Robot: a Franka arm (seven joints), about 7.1 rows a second.
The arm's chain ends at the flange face. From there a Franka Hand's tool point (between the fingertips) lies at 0.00 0.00 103.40 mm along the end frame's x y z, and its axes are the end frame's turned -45 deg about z.
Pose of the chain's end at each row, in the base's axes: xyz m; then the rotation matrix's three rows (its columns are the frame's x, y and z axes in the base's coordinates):
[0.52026 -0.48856 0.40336], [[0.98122 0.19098 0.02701], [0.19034 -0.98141 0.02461], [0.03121 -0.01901 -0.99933]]
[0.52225 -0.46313 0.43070], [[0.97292 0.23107 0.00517], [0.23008 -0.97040 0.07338], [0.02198 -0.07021 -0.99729]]
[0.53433 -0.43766 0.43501], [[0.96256 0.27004 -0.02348], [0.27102 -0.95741 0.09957], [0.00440 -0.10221 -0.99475]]
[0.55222 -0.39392 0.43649], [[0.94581 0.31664 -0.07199], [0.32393 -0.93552 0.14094], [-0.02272 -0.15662 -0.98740]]
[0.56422 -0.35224 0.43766], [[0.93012 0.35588 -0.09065], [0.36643 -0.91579 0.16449], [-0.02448 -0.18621 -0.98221]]
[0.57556 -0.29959 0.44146], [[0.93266 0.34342 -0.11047], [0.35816 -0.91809 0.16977], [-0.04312 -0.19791 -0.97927]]
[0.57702 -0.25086 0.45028], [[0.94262 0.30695 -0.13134], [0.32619 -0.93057 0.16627], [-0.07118 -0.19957 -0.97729]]
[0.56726 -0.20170 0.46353], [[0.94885 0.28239 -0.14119], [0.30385 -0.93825 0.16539], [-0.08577 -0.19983 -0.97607]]
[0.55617 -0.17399 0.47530], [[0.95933 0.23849 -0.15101], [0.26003 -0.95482 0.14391], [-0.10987 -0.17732 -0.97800]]
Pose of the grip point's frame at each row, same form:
[0.52305 -0.48602 0.30003], [[0.55878 0.82887 0.02701], [0.82855 -0.55937 0.02461], [0.03551 0.00863 -0.99933]]
[0.52278 -0.45554 0.32758], [[0.52457 0.85135 0.00517], [0.84887 -0.52349 0.07338], [0.06519 -0.03410 -0.99729]]
[0.53190 -0.42736 0.33215], [[0.48969 0.87158 -0.02348], [0.86863 -0.48535 0.09957], [0.07538 -0.06916 -0.99475]]
[0.54478 -0.37935 0.33439], [[0.44489 0.89269 -0.07199], [0.89057 -0.43246 0.14094], [0.09468 -0.12681 -0.98740]]
[0.55485 -0.33523 0.33610], [[0.40605 0.90934 -0.09065], [0.90667 -0.38846 0.16449], [0.11436 -0.14898 -0.98221]]
[0.56414 -0.28204 0.34020], [[0.41666 0.90232 -0.11047], [0.90245 -0.39593 0.16977], [0.10945 -0.17043 -0.97927]]
[0.56344 -0.23367 0.34923], [[0.44949 0.88358 -0.13134], [0.88866 -0.42736 0.16627], [0.09079 -0.19145 -0.97729]]
[0.55266 -0.18460 0.36260], [[0.47126 0.87062 -0.14119], [0.87830 -0.44859 0.16539], [0.08065 -0.20195 -0.97607]]
[0.54056 -0.15911 0.37417], [[0.50971 0.84699 -0.15101], [0.85903 -0.49129 0.14391], [0.04769 -0.20307 -0.97800]]

